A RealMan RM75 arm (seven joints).
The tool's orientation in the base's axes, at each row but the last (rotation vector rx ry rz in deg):
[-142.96, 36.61, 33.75]
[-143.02, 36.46, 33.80]
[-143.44, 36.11, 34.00]
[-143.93, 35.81, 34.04]
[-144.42, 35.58, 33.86]
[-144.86, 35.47, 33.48]
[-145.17, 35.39, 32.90]
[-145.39, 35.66, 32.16]
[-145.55, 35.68, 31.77]
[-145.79, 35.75, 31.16]
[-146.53, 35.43, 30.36]
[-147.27, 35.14, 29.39]
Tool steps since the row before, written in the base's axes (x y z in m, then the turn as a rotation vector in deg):
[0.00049, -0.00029, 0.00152, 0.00, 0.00, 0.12]
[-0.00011, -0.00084, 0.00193, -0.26, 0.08, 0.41]
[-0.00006, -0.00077, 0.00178, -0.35, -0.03, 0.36]
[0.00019, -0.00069, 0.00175, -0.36, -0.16, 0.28]
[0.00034, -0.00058, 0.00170, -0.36, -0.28, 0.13]
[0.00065, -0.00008, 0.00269, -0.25, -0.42, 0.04]
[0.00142, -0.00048, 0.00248, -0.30, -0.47, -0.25]
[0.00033, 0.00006, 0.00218, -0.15, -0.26, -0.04]
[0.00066, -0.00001, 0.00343, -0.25, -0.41, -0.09]
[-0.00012, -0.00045, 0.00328, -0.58, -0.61, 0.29]
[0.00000, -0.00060, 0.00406, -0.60, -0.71, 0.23]
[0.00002, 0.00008, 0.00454, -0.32, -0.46, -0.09]
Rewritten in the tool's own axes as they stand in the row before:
[-0.00029, -0.00057, -0.00149, -0.06, -0.04, -0.09]
[-0.00081, 0.00003, -0.00195, -0.44, -0.07, -0.20]
[-0.00071, 0.00001, -0.00180, -0.45, 0.08, -0.20]
[-0.00052, -0.00016, -0.00181, -0.38, 0.22, -0.20]
[-0.00040, -0.00030, -0.00176, -0.27, 0.36, -0.15]
[-0.00079, -0.00118, -0.00238, -0.09, 0.45, -0.18]
[0.00009, -0.00118, -0.00264, 0.03, 0.61, 0.04]
[-0.00080, -0.00095, -0.00182, -0.02, 0.30, -0.06]
[-0.00110, -0.00149, -0.00296, -0.03, 0.48, -0.07]
[-0.00149, -0.00069, -0.00288, -0.41, 0.68, -0.40]
[-0.00166, -0.00088, -0.00365, -0.37, 0.79, -0.40]
[-0.00203, -0.00158, -0.00374, -0.07, 0.56, -0.08]

